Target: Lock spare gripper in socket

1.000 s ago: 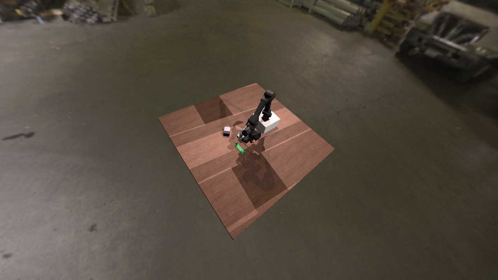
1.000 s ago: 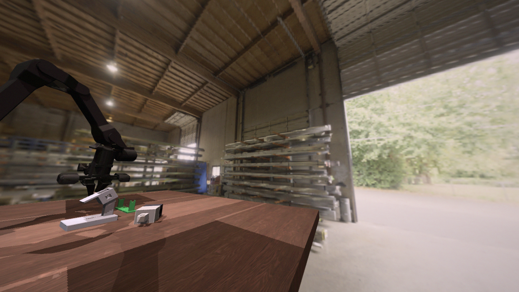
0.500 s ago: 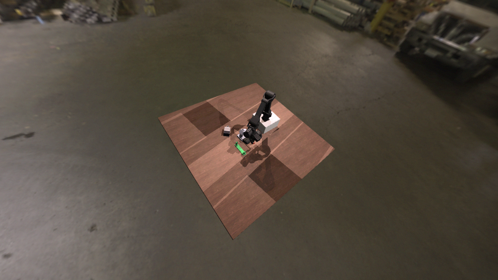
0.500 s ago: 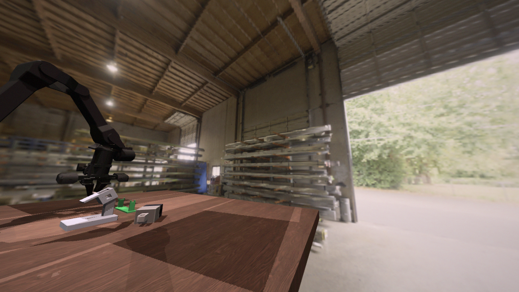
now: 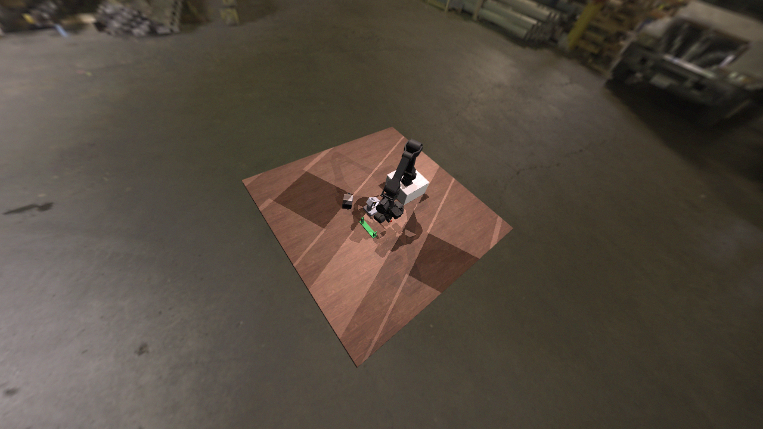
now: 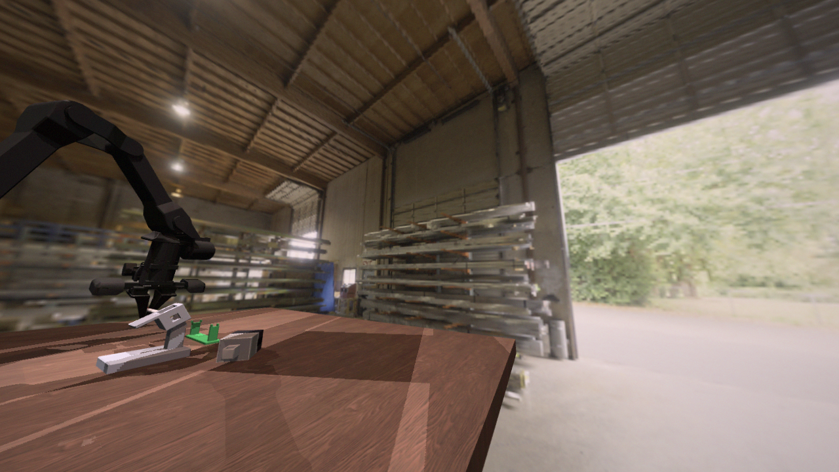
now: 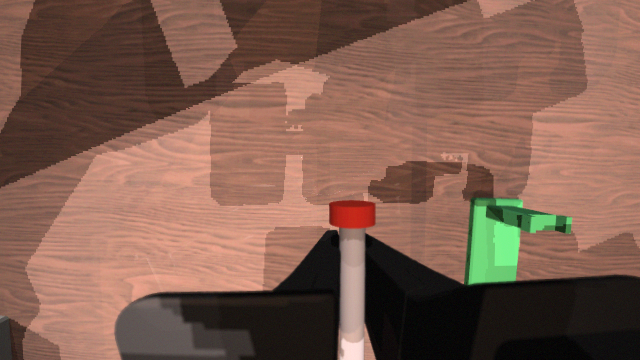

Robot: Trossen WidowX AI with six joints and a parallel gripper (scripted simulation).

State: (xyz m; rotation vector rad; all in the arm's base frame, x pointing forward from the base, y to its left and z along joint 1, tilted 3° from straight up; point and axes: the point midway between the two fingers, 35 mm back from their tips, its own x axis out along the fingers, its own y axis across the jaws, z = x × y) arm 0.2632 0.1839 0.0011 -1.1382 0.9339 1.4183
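The green cradle lies 11 cm ahead of my gripper tip, 4 cm to the right of it and 4 cm below it. The rest, counted from my gripper tip: spare gripper: 28 cm to the right, 12 cm ahead, 4 cm below; mount: 16 cm to the right, 1 cm below, 1 cm ahead.
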